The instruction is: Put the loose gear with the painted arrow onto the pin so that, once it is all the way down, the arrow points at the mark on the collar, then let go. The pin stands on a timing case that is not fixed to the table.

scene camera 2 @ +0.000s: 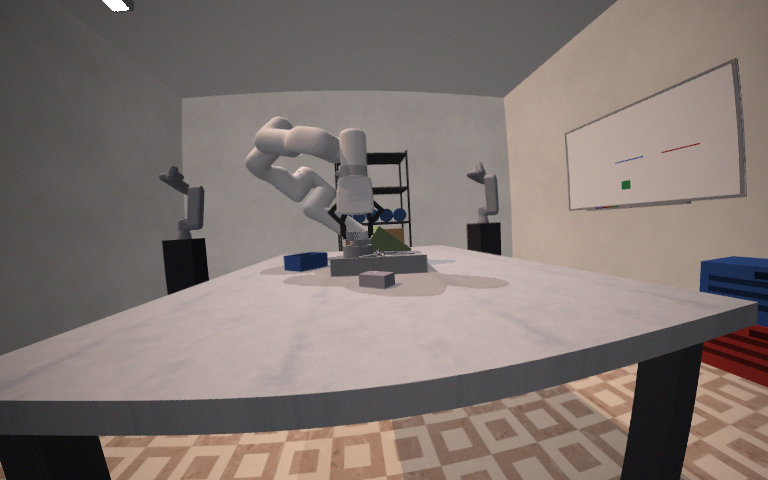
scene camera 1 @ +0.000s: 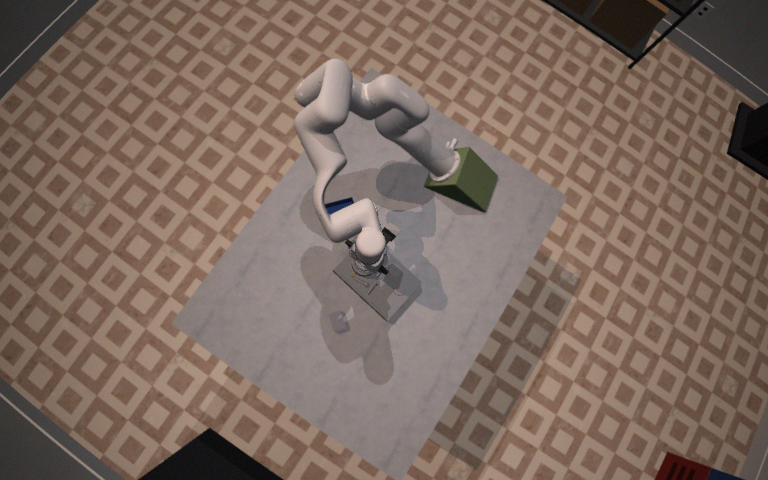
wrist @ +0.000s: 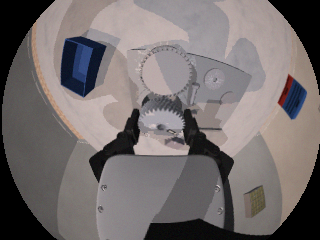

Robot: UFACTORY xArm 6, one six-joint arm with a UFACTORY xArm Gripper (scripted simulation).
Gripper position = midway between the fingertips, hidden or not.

I see my gripper [wrist: 161,115], a gear [wrist: 159,118] and a blue box [scene camera 2: 301,262].
The blue box also shows in the wrist view [wrist: 75,64].
